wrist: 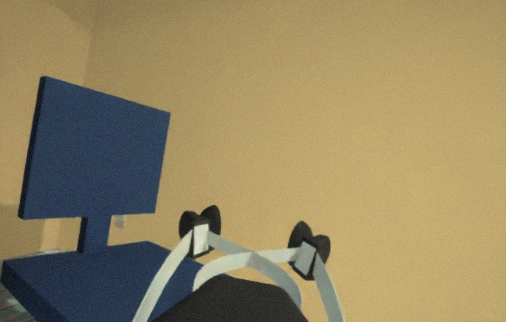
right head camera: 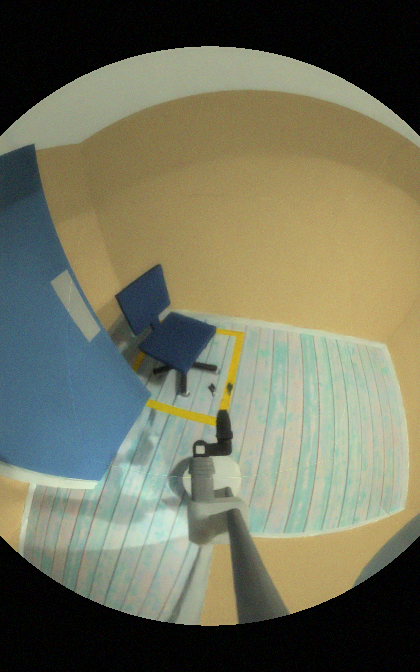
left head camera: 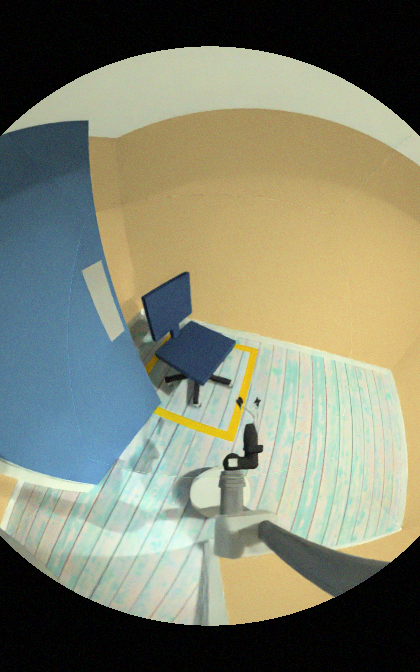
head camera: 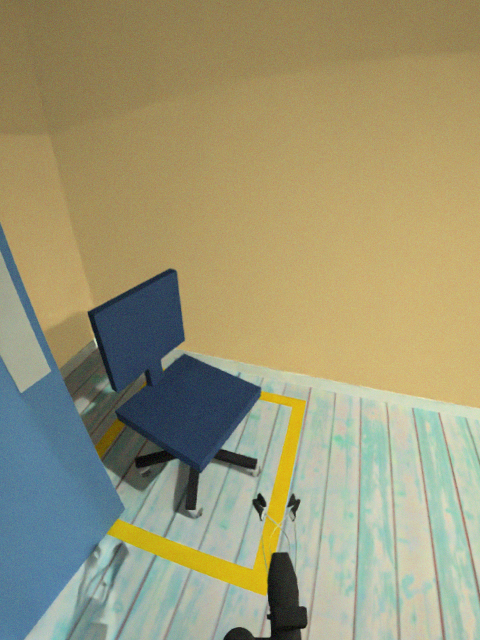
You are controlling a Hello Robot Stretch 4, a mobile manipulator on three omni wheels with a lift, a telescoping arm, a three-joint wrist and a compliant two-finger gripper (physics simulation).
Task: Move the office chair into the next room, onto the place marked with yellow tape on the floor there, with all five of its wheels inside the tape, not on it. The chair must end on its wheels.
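Note:
The blue office chair (head camera: 191,408) (left head camera: 196,351) (right head camera: 179,341) (wrist: 95,155) stands upright on its wheels within the yellow tape outline (head camera: 180,554) (left head camera: 195,424) (right head camera: 182,413). Three of its base arms show in the head view, their wheels inside the tape; the other wheels are hidden under the seat. The far left part of the tape is partly hidden by the chair and the blue panel. My gripper (head camera: 276,507) (left head camera: 248,402) (right head camera: 220,388) (wrist: 254,231) is open and empty, in front and to the right of the chair, apart from it, above the right side of the tape in the head view.
A large blue panel (head camera: 46,496) (left head camera: 60,350) (right head camera: 55,380) with a pale strip stands at the left, close to the tape's near left corner. Tan walls (head camera: 310,206) (wrist: 375,125) rise behind the chair. The plank floor (head camera: 413,506) stretches right of the tape.

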